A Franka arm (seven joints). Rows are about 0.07 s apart.
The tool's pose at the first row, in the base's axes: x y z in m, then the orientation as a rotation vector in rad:
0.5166, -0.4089, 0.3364, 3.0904, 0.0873, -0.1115
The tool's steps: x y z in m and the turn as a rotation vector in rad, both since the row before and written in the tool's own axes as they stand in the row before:
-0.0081, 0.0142, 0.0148, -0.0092, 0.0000, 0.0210
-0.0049, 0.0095, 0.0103, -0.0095, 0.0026, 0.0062
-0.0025, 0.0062, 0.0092, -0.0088, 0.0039, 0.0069
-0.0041, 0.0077, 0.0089, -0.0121, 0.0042, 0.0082
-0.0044, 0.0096, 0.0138, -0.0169, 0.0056, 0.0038
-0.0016, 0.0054, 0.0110, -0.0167, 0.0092, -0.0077
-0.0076, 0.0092, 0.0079, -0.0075, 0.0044, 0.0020
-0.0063, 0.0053, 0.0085, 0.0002, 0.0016, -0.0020
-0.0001, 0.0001, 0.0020, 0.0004, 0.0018, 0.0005
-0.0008, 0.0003, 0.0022, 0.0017, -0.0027, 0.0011
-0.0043, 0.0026, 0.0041, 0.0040, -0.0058, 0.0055
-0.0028, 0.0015, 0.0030, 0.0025, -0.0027, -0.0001
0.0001, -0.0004, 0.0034, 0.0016, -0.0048, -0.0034
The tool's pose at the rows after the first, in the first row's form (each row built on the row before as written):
0.5083, -0.4242, 0.3229, 3.0812, 0.0552, -0.1100
0.5031, -0.4345, 0.3135, 3.0718, 0.0461, -0.1051
0.5002, -0.4414, 0.3049, 3.0632, 0.0361, -0.0983
0.4957, -0.4498, 0.2969, 3.0512, 0.0243, -0.0908
0.4907, -0.4607, 0.2843, 3.0345, 0.0195, -0.0814
0.4886, -0.4673, 0.2740, 3.0183, 0.0324, -0.0676
0.4809, -0.4775, 0.2676, 3.0110, 0.0300, -0.0605
0.4744, -0.4840, 0.2601, 3.0113, 0.0332, -0.0583
0.4742, -0.4844, 0.2581, 3.0118, 0.0326, -0.0556
0.4733, -0.4850, 0.2560, 3.0134, 0.0306, -0.0596
0.4689, -0.4882, 0.2524, 3.0171, 0.0217, -0.0679
0.4660, -0.4901, 0.2497, 3.0195, 0.0215, -0.0721
0.4659, -0.4901, 0.2463, 3.0209, 0.0261, -0.0797

